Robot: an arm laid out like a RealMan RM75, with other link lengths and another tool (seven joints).
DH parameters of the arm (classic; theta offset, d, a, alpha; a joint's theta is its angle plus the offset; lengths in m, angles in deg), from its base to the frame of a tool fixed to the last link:
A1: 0 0.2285 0 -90
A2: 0 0 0 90
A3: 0 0.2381 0 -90
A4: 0 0 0 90
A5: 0 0.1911 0 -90
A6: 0 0 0 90
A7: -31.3 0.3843 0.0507 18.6
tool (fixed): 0 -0.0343 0 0
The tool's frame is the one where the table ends.
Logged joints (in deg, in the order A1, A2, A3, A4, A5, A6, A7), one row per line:
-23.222 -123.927 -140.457 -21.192 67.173 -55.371 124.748
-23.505 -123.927 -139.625 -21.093 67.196 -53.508 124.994
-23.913 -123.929 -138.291 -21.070 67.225 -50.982 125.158
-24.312 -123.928 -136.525 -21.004 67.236 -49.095 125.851
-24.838 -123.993 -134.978 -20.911 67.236 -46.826 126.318
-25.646 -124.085 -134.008 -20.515 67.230 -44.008 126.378
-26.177 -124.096 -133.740 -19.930 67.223 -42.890 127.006
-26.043 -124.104 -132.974 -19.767 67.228 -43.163 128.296
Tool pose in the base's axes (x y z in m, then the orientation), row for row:
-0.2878 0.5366 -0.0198 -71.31 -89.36 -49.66
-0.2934 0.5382 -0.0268 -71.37 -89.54 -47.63
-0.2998 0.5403 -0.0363 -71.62 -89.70 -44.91
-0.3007 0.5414 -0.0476 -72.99 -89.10 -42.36
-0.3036 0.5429 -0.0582 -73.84 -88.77 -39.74
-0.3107 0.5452 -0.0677 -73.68 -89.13 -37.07
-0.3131 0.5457 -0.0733 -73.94 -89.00 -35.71
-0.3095 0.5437 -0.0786 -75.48 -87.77 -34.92
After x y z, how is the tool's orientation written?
As a rotation vector, in degrees.
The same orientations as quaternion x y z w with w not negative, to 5 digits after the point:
-0.50664 -0.63488 -0.35282 0.46449
-0.50817 -0.63754 -0.33913 0.46936
-0.51127 -0.64033 -0.32059 0.47518
-0.52199 -0.63721 -0.30294 0.47929
-0.52916 -0.63615 -0.28479 0.48394
-0.52921 -0.64018 -0.26626 0.48910
-0.53169 -0.63998 -0.25678 0.49172
-0.54308 -0.63151 -0.25125 0.49308

